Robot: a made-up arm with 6 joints.
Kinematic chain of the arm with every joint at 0, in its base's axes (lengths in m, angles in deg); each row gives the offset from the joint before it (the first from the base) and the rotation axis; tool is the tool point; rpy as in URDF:
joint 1: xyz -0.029 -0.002 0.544 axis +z
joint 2: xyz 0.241 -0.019 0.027 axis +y
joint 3: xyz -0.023 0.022 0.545 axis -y
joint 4: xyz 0 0.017 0.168 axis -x
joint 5: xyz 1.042 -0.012 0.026 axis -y
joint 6: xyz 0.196 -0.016 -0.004 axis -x
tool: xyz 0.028 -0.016 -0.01 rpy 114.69 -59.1 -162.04
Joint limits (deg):
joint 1: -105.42..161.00
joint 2: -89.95..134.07
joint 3: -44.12..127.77
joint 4: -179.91..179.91
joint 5: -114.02..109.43
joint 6: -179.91..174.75
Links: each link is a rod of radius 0.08 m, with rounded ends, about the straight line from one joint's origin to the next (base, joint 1, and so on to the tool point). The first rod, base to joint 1, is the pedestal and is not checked.
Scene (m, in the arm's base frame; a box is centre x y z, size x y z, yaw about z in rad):
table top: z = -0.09
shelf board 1: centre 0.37 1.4 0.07 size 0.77 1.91 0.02 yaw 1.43
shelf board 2: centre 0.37 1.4 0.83 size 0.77 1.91 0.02 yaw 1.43
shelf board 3: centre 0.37 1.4 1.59 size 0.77 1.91 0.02 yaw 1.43
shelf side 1: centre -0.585 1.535 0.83 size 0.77 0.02 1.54 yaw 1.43
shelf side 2: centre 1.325 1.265 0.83 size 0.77 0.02 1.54 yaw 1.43
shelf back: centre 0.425 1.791 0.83 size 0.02 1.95 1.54 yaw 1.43
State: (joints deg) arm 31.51 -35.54 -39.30 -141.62 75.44 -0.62
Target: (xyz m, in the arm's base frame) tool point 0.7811 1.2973 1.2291
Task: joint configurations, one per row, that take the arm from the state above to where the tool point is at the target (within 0.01 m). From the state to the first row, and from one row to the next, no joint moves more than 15 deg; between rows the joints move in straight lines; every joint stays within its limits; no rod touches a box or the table.
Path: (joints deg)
1: 38.61 -24.11 -25.74 -141.26 66.78 -1.30
2: 45.71 -12.69 -12.19 -140.91 58.12 -1.99
3: 52.82 -1.26 1.37 -140.55 49.46 -2.67
4: 59.92 10.17 14.92 -140.19 40.79 -3.35

